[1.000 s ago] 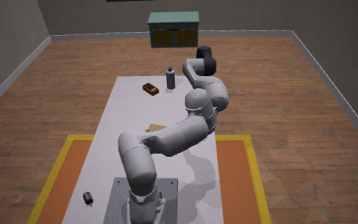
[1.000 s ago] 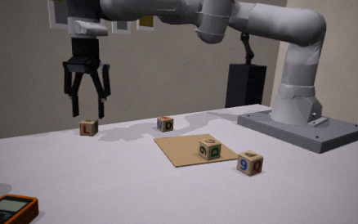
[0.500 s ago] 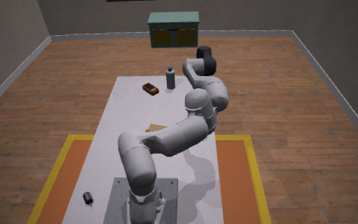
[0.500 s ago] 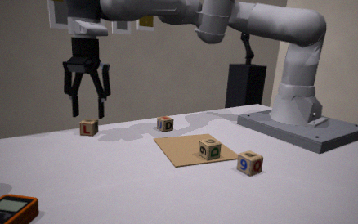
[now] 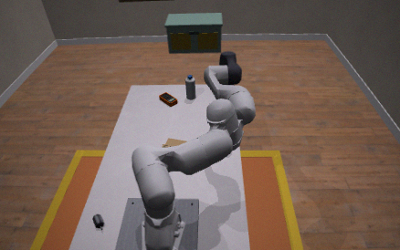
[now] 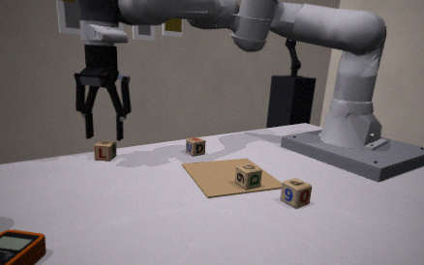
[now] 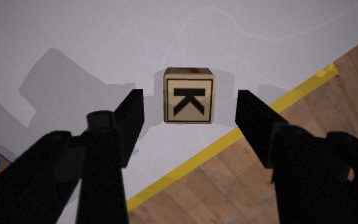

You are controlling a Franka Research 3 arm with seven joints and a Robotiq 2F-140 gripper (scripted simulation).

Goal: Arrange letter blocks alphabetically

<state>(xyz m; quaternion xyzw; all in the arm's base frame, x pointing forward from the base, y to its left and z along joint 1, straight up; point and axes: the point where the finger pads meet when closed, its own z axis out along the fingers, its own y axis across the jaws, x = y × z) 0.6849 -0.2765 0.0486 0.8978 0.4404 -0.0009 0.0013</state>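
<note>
My hand is 260 mm to the right of the tan mat, 240 mm past it and 80 mm above it. Round my hand: small dark object: 680 mm behind, 570 mm to the left, 70 mm below; then block: 250 mm behind, 70 mm to the left, 60 mm below; then grey can: 290 mm ahead, 230 mm to the left.
</note>
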